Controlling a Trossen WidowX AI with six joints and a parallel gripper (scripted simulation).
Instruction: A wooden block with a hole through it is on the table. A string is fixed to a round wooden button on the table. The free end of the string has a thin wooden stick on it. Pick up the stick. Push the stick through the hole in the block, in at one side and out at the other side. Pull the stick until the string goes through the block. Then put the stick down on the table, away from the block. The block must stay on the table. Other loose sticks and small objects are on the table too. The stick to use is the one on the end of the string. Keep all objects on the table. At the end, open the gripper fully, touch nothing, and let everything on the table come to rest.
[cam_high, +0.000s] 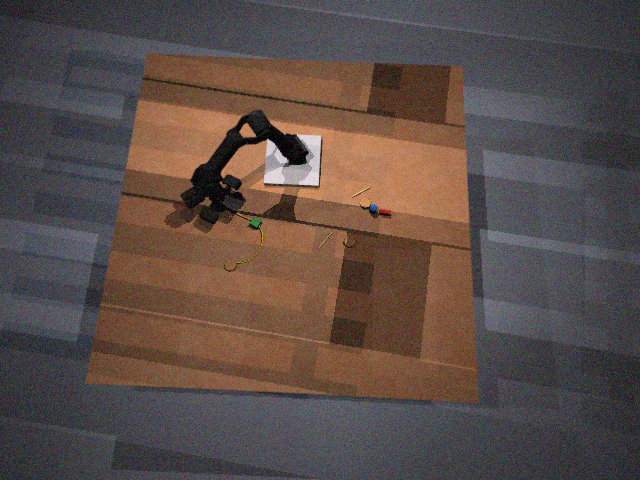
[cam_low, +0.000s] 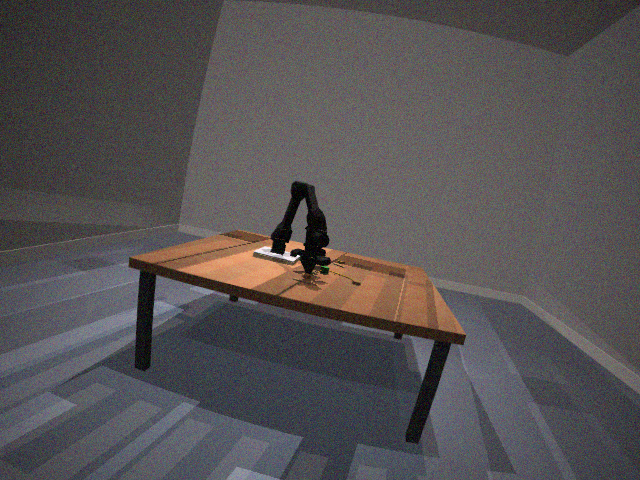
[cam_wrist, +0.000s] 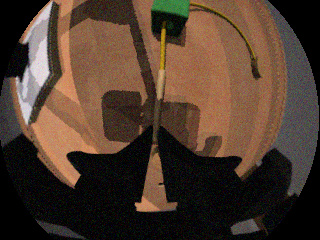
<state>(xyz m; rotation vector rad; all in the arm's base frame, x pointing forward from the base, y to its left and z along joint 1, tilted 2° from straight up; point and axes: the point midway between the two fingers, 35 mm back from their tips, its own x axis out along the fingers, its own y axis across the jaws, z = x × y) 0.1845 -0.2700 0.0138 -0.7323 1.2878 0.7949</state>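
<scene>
My gripper tip is 20 mm short of the thin wooden stick, 40 mm to the right of it and 10 mm below it. From my gripper tip the other things lie so: green block (70 mm ahead, 110 mm to the left, 20 mm above); round wooden button (220 mm ahead, 10 mm to the left, 10 mm above); blue piece (40 mm ahead, 540 mm to the left, 20 mm above).
</scene>
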